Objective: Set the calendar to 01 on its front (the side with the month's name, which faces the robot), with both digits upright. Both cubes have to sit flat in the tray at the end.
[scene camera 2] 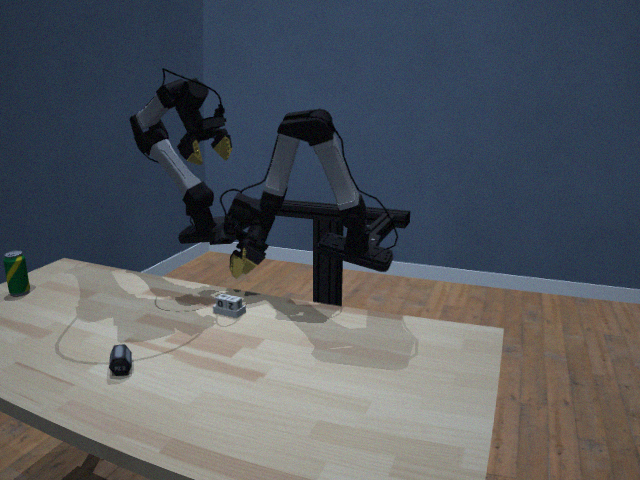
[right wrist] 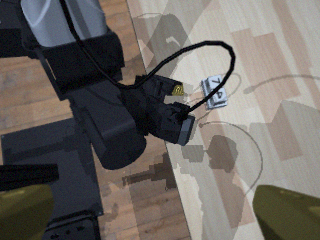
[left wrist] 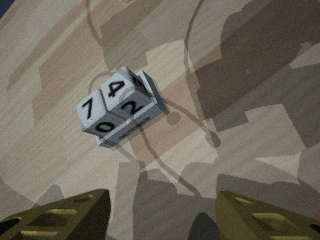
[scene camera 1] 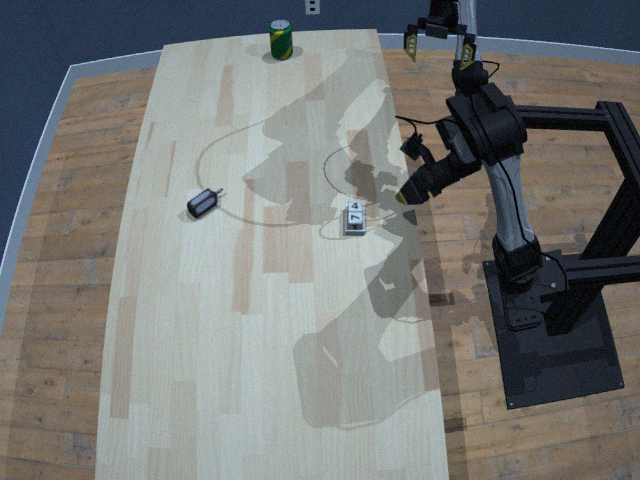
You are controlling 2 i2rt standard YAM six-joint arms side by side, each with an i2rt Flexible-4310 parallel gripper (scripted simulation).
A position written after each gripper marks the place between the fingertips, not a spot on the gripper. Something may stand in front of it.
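Note:
The left gripper is visible (scene camera 1: 400,195), and again at the left gripper (scene camera 2: 239,275) and the left gripper (left wrist: 162,199). For the right gripper (scene camera 2: 214,161) there is a further view of the gripper (right wrist: 154,193). A grey tray (left wrist: 157,106) is present.

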